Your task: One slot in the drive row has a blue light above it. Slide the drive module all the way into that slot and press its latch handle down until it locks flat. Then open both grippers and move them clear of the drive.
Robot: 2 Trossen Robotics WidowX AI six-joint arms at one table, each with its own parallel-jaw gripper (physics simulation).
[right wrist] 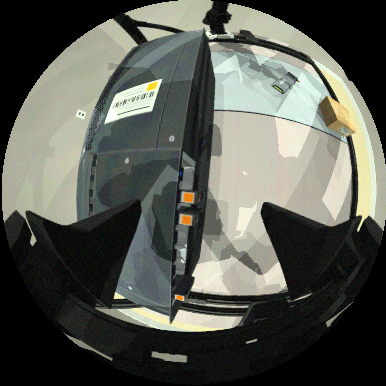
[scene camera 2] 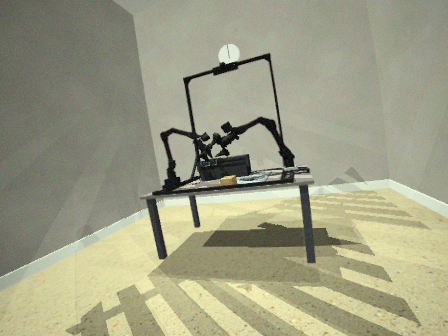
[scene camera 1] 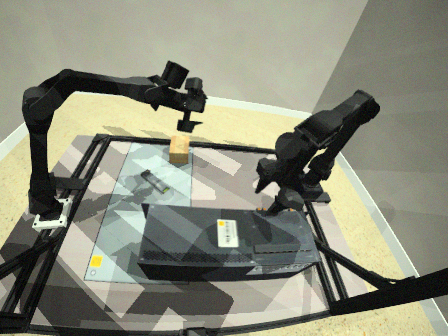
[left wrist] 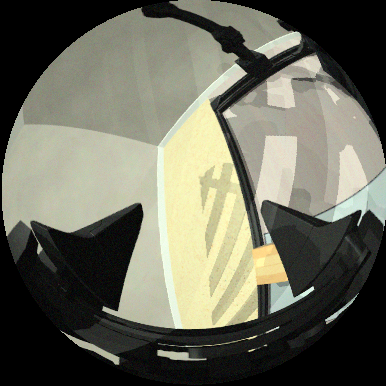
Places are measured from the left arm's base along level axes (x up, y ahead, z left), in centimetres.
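Pixels of known places: left gripper, fingertip midpoint: (scene camera 2: 212, 152) (scene camera 1: 204, 110) (left wrist: 203, 207); right gripper, fingertip midpoint: (right wrist: 203, 207) (scene camera 2: 211, 160) (scene camera 1: 260, 203); left arm's base at its link origin: (right wrist: 217, 32) (scene camera 2: 290, 166) (scene camera 1: 51, 211); right arm's base at its link origin: (scene camera 2: 172, 178) (scene camera 1: 310, 181) (left wrist: 247, 56).
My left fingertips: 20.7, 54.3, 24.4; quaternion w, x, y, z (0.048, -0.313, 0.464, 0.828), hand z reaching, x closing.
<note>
Ahead of a thing's pixels: the offset from my left fingertips to its top centre, as dx, dy, dz. "*": to the spot under its first point. Level surfaces: height alone.
The grey drive module {-23.4, -19.7, -11.8} (scene camera 1: 156, 181) (right wrist: 285, 83) lies at a slant on the pale blue mat {dx -24.3} (scene camera 1: 116, 235) (right wrist: 232, 102), a green-yellow mark at one end; its latch handle is too small to judge. The dark chassis {-6.9, -0.6, -45.6} (scene camera 1: 185, 240) (right wrist: 142, 137) has its drive row along one long side; a small blue light {* -7.3, +6.7, -39.5} (right wrist: 180, 173) shows there, beside orange-marked drives {* -7.5, +8.5, -39.2} (right wrist: 188, 197). The slot interior is hidden. My left gripper (scene camera 1: 202, 103) (left wrist: 203, 207) is open and empty, raised above the cardboard box. My right gripper (scene camera 1: 265, 201) (right wrist: 203, 207) is open and empty above the chassis's drive-row edge.
A cardboard box {-18.3, -8.6, +3.1} (scene camera 1: 179, 150) (scene camera 2: 228, 180) (left wrist: 270, 265) (right wrist: 336, 116) stands at the mat's far end, beyond the drive module. A black frame rail (scene camera 1: 230, 146) runs along the table's far edge. Slanted black beams stand near the chassis's right end in scene camera 1.
</note>
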